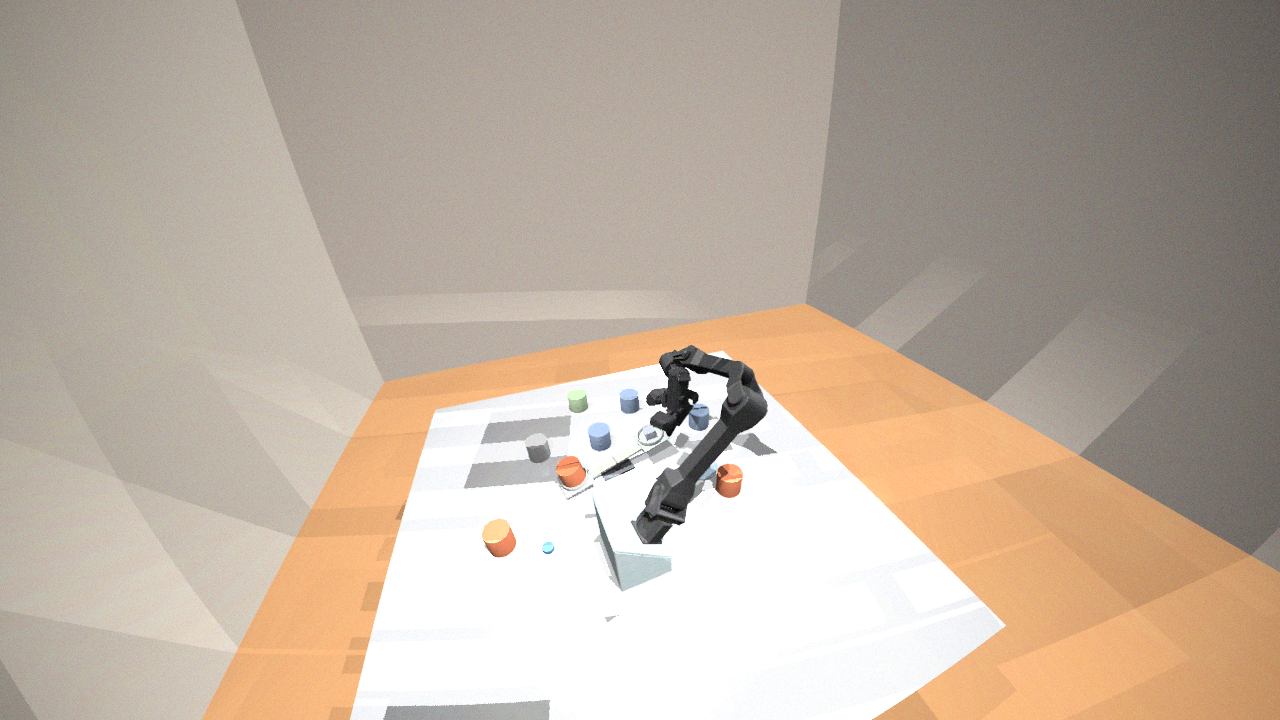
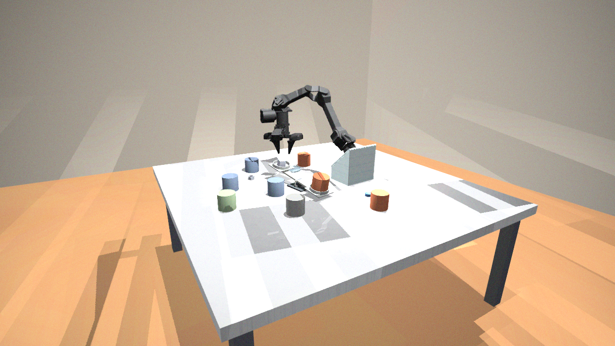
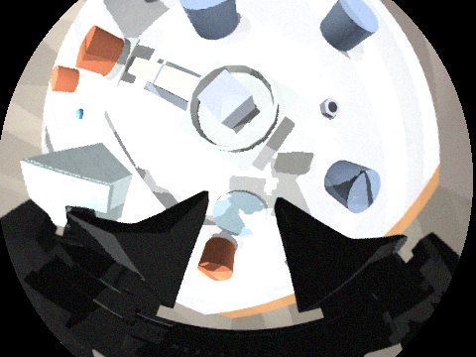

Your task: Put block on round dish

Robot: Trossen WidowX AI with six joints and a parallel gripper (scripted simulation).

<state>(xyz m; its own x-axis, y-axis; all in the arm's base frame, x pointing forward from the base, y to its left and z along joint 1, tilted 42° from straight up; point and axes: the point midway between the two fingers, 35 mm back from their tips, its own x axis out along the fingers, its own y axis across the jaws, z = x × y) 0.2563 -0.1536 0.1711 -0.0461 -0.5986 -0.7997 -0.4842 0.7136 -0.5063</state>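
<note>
Right now the grey block is 50 mm ahead of my gripper tip, 50 mm to the left of it and 20 mm below it. The rest, counted from my gripper tip: balance (50 mm ahead, 180 mm to the left, 70 mm below); then pale blue round dish (80 mm behind, 50 mm to the right, 110 mm below); then dark ring (160 mm ahead, 50 mm to the right, 100 mm below).
</note>
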